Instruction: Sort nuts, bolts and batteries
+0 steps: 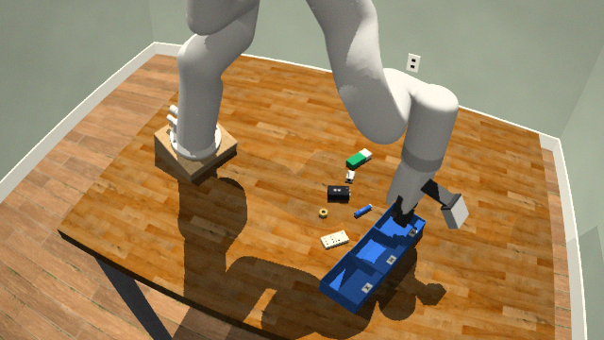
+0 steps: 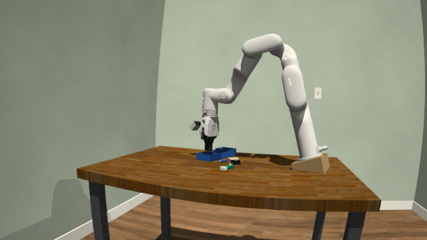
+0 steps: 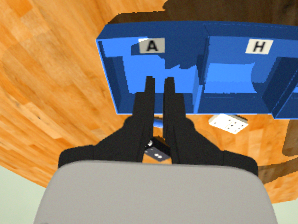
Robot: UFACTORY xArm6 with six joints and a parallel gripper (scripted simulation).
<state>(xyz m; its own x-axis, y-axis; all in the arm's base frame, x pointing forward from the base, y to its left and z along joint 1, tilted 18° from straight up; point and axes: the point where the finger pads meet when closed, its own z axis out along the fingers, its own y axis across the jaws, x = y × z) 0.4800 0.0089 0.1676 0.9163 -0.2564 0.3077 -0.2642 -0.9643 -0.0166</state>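
My gripper is now 160 mm past the brass nut, 20 mm to the left of it and 60 mm above it. Also, from my hand: blue bin (20 mm behind, 80 mm to the right, 50 mm below); blue battery (90 mm behind, 30 mm to the left, 60 mm below); white domino (110 mm behind, 70 mm to the right, 60 mm below).
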